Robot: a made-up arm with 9 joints. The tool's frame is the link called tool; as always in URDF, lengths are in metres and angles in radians. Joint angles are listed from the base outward. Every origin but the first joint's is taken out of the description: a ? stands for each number. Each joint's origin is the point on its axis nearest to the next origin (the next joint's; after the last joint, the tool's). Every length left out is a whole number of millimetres.
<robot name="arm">
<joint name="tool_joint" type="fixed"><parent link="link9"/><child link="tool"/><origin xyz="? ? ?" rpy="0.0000 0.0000 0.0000"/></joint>
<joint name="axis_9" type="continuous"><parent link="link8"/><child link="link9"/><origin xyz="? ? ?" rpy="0.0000 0.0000 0.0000"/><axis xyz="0 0 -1"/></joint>
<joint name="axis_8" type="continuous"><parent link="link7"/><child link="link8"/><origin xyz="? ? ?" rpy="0.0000 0.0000 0.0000"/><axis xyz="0 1 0"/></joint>
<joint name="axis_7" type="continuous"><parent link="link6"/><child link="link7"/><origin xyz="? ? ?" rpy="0.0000 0.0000 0.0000"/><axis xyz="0 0 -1"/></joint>
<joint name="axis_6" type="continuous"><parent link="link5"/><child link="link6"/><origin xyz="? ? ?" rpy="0.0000 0.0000 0.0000"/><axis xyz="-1 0 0"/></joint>
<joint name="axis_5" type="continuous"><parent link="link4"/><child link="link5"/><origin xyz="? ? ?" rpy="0.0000 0.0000 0.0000"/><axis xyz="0 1 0"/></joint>
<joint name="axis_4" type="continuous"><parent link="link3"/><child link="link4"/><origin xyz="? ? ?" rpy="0.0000 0.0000 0.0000"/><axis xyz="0 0 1"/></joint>
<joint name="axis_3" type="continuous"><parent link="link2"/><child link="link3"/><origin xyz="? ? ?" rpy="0.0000 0.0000 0.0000"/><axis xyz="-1 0 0"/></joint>
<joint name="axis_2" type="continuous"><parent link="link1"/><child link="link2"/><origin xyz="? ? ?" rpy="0.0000 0.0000 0.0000"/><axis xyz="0 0 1"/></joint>
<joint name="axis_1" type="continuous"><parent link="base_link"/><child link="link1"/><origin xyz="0.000 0.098 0.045" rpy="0.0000 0.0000 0.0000"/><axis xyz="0 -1 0"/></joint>
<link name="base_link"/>
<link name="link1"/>
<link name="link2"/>
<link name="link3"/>
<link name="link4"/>
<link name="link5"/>
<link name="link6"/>
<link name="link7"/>
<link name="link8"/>
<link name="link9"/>
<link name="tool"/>
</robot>
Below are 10 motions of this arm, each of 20 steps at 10 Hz.
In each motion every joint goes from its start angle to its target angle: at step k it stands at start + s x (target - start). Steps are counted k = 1, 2, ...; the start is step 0. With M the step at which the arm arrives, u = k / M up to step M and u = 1 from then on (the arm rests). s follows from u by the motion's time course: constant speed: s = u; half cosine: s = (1 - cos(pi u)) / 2; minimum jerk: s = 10 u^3 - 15 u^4 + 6 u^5.
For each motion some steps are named. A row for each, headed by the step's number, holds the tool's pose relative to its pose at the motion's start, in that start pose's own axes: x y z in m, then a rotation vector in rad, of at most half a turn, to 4 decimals.
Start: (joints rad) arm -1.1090 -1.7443 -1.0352 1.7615 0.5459 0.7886 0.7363 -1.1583 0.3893
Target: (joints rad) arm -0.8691 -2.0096 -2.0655 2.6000 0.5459 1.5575 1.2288 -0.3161 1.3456
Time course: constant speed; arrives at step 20
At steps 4, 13, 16, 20:
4: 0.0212 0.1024 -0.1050 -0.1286 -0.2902 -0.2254
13: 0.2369 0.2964 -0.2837 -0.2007 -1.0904 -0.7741
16: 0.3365 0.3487 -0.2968 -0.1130 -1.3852 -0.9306
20: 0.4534 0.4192 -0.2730 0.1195 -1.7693 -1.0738

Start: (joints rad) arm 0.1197 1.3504 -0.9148 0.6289 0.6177 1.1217 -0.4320 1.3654 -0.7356
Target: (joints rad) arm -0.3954 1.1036 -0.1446 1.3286 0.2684 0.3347 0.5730 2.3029 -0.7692
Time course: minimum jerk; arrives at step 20
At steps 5, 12, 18, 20:
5: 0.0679 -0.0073 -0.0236 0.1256 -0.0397 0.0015
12: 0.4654 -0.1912 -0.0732 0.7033 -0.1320 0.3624
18: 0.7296 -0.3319 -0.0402 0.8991 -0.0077 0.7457
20: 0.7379 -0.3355 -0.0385 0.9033 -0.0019 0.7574

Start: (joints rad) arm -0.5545 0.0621 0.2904 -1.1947 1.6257 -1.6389 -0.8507 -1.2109 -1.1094
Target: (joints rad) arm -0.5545 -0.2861 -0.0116 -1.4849 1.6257 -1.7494 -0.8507 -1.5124 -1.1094
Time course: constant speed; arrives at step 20
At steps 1, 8, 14, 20:
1: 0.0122 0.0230 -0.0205 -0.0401 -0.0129 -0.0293
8: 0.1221 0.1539 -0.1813 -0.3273 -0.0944 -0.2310
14: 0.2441 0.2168 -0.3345 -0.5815 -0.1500 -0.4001
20: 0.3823 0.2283 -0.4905 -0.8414 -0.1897 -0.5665

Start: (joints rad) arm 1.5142 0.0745 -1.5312 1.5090 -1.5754 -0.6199 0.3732 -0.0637 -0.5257
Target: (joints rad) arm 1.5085 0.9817 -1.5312 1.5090 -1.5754 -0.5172 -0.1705 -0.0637 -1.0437
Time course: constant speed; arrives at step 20
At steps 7, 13, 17, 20:
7: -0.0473 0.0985 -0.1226 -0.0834 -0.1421 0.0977
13: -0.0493 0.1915 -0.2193 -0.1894 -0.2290 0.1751
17: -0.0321 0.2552 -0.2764 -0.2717 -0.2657 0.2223
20: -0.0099 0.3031 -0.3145 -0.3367 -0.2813 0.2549

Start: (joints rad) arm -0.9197 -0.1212 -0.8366 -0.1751 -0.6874 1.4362 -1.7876 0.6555 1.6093
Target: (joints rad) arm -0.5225 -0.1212 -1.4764 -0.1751 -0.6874 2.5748 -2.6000 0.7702 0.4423
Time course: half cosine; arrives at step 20
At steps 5, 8, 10, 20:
5: 0.0490 -0.1413 0.0662 -0.0641 -0.0219 0.2768
8: 0.1540 -0.3196 0.1578 -0.1482 -0.0425 0.6676
10: 0.2599 -0.4353 0.2276 -0.2138 -0.0551 0.9795
20: 0.6213 -0.5987 0.4319 -0.4803 -0.0860 2.0057

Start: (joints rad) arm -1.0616 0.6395 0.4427 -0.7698 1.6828 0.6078 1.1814 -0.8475 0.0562
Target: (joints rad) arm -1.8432 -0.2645 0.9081 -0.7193 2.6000 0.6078 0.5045 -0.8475 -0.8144
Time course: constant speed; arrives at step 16
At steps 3, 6, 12, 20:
3: 0.1537 -0.0965 0.0519 -0.0013 0.2367 0.4724
6: 0.3721 -0.1160 0.0668 0.0430 0.5185 0.9068
12: 0.7789 0.0665 -0.1076 0.3059 1.2286 1.5499
20: 0.8805 0.2226 -0.3517 0.6376 1.7813 1.6767

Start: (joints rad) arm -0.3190 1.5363 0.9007 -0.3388 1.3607 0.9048 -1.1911 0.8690 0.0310
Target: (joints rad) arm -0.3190 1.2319 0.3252 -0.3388 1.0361 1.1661 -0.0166 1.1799 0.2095
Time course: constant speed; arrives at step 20
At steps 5, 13, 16, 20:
5: 0.0454 0.0600 0.0049 0.1375 0.0381 -0.2207
13: 0.1669 0.1463 0.0227 0.4397 0.0557 -0.5214
16: 0.2202 0.1700 0.0360 0.5818 0.0553 -0.6078
20: 0.2905 0.1911 0.0599 0.7950 0.0550 -0.6933

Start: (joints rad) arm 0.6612 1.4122 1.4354 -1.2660 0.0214 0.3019 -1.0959 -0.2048 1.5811
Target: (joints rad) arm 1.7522 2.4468 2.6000 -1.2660 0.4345 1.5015 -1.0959 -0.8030 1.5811
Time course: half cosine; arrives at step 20
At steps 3, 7, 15, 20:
3: 0.0447 0.0260 -0.0027 0.0392 -0.1201 -0.0116
7: 0.1838 0.1148 0.0278 0.1852 -0.5981 -0.0905
15: 0.2716 0.3110 0.1123 0.5648 -1.6844 -0.5473
20: 0.2715 0.3762 0.1088 0.6839 -1.8723 -0.7091

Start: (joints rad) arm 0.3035 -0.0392 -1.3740 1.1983 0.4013 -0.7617 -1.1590 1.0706 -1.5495
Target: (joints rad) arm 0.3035 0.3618 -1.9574 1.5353 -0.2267 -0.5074 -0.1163 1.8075 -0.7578
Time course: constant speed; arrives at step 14
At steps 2, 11, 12, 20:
2: -0.0826 -0.0003 0.0129 0.0597 0.0321 -0.1422
11: -0.3070 -0.0927 0.1797 0.1031 0.0399 -0.7960
12: -0.3180 -0.1089 0.2048 0.0945 0.0191 -0.8567
20: -0.3346 -0.1418 0.2584 0.0753 -0.0342 -0.9632

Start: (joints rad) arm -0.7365 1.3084 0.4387 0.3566 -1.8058 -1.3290 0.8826 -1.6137 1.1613
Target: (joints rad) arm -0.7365 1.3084 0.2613 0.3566 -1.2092 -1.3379 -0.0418 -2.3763 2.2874
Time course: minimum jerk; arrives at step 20
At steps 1, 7, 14, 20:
1: 0.0001 0.0003 0.0001 0.0010 0.0000 -0.0013
7: 0.0151 0.0592 0.0377 0.2044 0.0307 -0.2774
14: 0.1098 0.1875 0.2538 0.6675 0.3389 -1.0325
20: 0.1477 0.1966 0.3226 0.7720 0.4759 -1.2390

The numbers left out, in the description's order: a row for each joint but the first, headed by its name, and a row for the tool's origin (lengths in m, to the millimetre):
tool: -0.288 -0.043 0.000
axis_9: -0.144 0.000 0.046
axis_8: -0.112 -0.030 0.000
axis_7: 0.000 -0.380 -0.158
axis_6: -0.284 0.000 -0.040
axis_5: 0.130 0.177 0.000
axis_4: 0.000 -0.112 -0.181
axis_3: 0.203 -0.141 0.000
axis_2: 0.317 0.000 0.011

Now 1 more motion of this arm.
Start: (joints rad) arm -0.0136 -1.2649 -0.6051 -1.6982 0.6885 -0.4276 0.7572 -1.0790 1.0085
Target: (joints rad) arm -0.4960 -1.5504 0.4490 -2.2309 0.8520 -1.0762 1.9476 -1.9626 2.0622
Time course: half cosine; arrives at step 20
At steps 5, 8, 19, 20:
5: -0.1392 0.2035 -0.0652 0.0927 -0.0624 -0.4781
8: -0.2031 0.4983 -0.0795 0.1291 -0.0969 -1.0877
19: 0.0266 0.9940 0.2002 -0.3978 0.0662 -2.3167
20: 0.0293 0.9951 0.2044 -0.4043 0.0697 -2.3210

